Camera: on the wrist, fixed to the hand. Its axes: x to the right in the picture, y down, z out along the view.
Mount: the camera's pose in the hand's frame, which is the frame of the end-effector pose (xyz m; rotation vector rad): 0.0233 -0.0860 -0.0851 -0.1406 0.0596 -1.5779
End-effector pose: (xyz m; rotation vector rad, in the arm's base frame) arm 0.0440 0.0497 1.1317 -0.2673 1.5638 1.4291
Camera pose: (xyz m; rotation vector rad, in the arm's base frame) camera 0.0511 -0.0382 1.0457 -1.2727 0.7674 0.2364
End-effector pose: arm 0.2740 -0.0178 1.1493 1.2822 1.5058 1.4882
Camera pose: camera 0.1711 -0.0136 1.0817 -0.2269 1.6449 0.4920
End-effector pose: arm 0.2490 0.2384 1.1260 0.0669 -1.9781 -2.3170
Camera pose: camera 0.2302 0.1657 1.0283 -1.1979 0.9497 1.4765
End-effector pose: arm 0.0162 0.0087 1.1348 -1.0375 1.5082 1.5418
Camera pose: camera 0.0898 -0.0732 1.0796 -1.6835 0.2226 0.4290
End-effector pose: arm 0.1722 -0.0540 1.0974 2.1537 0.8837 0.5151
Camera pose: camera 0.1008 0.0461 1.0890 0.7837 2.0661 -0.1906
